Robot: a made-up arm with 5 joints.
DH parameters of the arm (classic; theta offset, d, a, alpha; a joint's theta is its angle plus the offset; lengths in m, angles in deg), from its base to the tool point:
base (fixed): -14.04 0 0.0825 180
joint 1: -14.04 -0.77 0.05 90
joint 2: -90 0 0.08 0
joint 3: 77.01 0 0.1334 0
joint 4: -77.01 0.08 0.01 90
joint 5: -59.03 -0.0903 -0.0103 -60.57
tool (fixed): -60.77 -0.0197 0 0
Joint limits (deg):
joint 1: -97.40..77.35
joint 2: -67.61..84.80
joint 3: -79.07..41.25
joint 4: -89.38..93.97
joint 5: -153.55..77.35
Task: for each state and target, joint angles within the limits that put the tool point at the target. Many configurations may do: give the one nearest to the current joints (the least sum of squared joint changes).
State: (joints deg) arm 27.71 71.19 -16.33 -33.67 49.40
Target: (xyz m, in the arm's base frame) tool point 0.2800 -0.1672 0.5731
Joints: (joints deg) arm 51.46 84.80 -4.51 -27.81 49.81
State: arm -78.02 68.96 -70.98 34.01 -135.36
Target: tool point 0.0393 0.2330 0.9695
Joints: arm -77.42 24.90 -79.07 65.11 -131.99
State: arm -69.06 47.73 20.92 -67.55 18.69
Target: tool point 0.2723 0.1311 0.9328
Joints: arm -21.28 9.58 7.30 -89.38 26.67
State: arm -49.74 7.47 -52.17 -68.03 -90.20
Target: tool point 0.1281 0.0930 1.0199
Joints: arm -13.01 18.70 -61.47 -89.38 -105.41
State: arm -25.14 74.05 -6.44 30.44 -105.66
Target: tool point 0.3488 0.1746 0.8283
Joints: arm -18.51 31.10 -29.35 28.02 -105.88
